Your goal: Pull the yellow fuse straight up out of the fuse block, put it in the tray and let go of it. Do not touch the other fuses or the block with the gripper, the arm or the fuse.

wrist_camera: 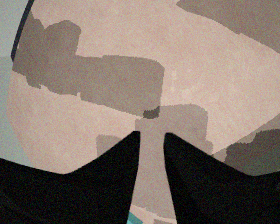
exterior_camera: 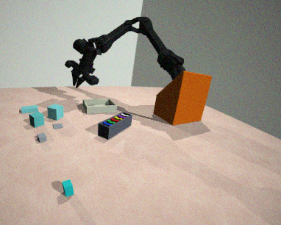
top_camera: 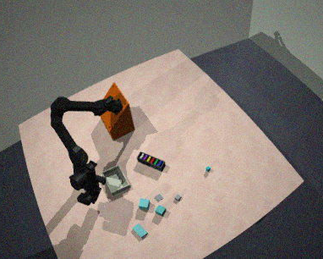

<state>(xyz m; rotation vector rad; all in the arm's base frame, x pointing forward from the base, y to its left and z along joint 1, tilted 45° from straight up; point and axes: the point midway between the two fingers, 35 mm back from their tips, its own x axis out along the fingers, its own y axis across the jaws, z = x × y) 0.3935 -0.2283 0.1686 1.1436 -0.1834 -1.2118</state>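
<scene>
The yellow fuse lies 330 mm to the left of my gripper tip, 130 mm behind it and 40 mm below it. The rest, counted from my gripper tip: grey tray 140 mm to the left, 100 mm behind, 60 mm below.
</scene>
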